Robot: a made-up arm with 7 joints.
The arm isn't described. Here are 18 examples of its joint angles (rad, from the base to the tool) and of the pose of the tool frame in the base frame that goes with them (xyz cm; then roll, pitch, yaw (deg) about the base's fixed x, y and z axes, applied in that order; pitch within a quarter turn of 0, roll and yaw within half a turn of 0).
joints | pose
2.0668 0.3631 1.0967 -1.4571 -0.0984 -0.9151 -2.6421 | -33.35 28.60 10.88 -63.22 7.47 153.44
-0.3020 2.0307 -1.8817 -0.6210 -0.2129 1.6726 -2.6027 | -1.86 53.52 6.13 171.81 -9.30 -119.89
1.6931 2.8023 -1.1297 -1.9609 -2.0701 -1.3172 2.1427 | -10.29 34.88 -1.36 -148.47 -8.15 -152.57
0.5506 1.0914 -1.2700 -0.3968 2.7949 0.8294 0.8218 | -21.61 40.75 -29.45 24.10 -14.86 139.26
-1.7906 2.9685 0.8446 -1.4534 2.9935 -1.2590 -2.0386 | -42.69 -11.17 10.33 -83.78 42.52 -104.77
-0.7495 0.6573 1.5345 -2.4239 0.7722 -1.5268 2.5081 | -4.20 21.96 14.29 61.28 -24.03 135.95
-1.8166 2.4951 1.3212 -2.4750 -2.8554 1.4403 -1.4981 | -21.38 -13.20 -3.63 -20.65 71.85 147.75
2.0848 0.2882 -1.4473 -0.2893 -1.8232 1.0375 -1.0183 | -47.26 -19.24 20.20 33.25 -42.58 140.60
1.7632 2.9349 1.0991 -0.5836 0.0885 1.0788 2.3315 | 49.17 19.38 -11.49 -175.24 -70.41 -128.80
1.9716 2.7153 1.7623 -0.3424 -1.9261 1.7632 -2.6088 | 42.30 34.61 -4.36 145.88 -16.98 178.57
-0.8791 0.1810 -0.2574 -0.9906 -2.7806 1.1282 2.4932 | 48.76 -11.09 -10.67 167.55 -9.35 -163.66
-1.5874 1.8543 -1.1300 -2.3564 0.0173 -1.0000 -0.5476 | 25.17 -3.38 11.90 54.86 45.13 136.88
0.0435 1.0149 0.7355 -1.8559 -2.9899 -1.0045 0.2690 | 25.49 27.15 9.47 -86.52 68.80 144.23
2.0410 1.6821 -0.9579 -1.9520 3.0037 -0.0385 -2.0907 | -35.65 8.07 -0.93 -37.68 63.97 -14.49
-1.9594 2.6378 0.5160 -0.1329 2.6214 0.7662 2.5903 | -35.31 41.87 2.78 -169.21 -47.35 -33.05
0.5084 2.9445 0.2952 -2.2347 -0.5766 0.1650 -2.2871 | 29.83 -2.26 -6.93 -32.01 -26.46 26.52
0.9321 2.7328 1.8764 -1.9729 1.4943 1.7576 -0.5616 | 19.51 -22.35 20.65 45.70 26.65 -98.25
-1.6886 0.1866 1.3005 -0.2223 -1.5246 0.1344 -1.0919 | 54.22 -5.84 6.36 94.02 4.48 -86.21
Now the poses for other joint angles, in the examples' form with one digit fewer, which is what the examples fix.
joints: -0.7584 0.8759 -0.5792 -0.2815 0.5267 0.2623 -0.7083
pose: 38.4 32.9 -21.2 58.7 -2.7 -44.5
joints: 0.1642 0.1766 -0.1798 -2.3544 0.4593 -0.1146 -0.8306
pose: 26.9 -2.9 -7.6 149.2 -41.5 -150.1
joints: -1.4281 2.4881 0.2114 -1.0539 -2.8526 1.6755 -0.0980
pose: -23.2 19.2 40.5 82.2 -67.3 -160.4
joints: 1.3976 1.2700 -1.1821 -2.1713 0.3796 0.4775 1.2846
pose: -25.1 -5.1 -19.3 12.1 56.0 55.5
